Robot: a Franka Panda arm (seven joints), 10 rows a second.
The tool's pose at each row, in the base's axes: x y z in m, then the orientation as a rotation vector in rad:
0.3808, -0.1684, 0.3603, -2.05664, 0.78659, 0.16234
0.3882, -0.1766, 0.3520, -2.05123, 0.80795, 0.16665
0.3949, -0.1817, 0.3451, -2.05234, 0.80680, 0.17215
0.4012, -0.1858, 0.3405, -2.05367, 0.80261, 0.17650
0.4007, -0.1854, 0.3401, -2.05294, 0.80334, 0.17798
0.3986, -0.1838, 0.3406, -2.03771, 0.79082, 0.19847
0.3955, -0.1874, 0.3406, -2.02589, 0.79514, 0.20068
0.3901, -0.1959, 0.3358, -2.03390, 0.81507, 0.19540
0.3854, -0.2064, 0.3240, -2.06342, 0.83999, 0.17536
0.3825, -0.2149, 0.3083, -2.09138, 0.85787, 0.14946
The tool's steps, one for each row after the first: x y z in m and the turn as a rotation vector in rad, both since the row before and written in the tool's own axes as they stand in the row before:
0.0130, 0.0047, -0.0003, 0.00022, 0.00527, 0.01746
0.0105, 0.0028, 0.0013, -0.00253, -0.00380, 0.00098
0.0087, 0.0010, 0.0006, -0.00190, -0.00435, -0.00158
-0.0004, 0.0004, 0.0005, 0.00009, -0.00084, 0.00120
-0.0026, 0.0003, 0.0006, 0.00941, -0.02314, 0.00217
-0.0008, 0.0032, -0.0034, 0.00946, -0.00274, 0.00628
0.0018, 0.0098, -0.0051, -0.00858, 0.01473, 0.01005
0.0064, 0.0150, -0.0024, -0.02435, 0.03247, 0.00333
0.0085, 0.0158, 0.0024, -0.02020, 0.03252, -0.00319

